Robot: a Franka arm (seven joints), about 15 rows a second.
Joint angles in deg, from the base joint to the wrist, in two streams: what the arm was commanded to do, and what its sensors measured. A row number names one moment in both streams.
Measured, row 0:
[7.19, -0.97, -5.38, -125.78, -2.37, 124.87, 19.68]
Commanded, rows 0 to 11:
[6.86, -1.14, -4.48, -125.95, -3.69, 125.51, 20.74]
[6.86, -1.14, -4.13, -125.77, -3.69, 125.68, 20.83]
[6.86, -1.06, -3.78, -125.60, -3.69, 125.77, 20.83]
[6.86, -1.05, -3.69, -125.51, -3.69, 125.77, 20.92]
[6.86, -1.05, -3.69, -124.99, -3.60, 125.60, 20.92]
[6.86, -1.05, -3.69, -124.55, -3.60, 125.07, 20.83]
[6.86, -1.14, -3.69, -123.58, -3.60, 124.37, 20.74]
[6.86, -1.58, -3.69, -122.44, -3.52, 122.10, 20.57]
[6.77, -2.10, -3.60, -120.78, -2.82, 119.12, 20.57]
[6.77, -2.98, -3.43, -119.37, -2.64, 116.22, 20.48]
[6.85, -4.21, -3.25, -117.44, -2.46, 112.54, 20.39]
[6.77, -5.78, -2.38, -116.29, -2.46, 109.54, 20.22]
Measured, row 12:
[7.19, -2.59, -3.88, -118.88, -2.37, 115.34, 19.68]
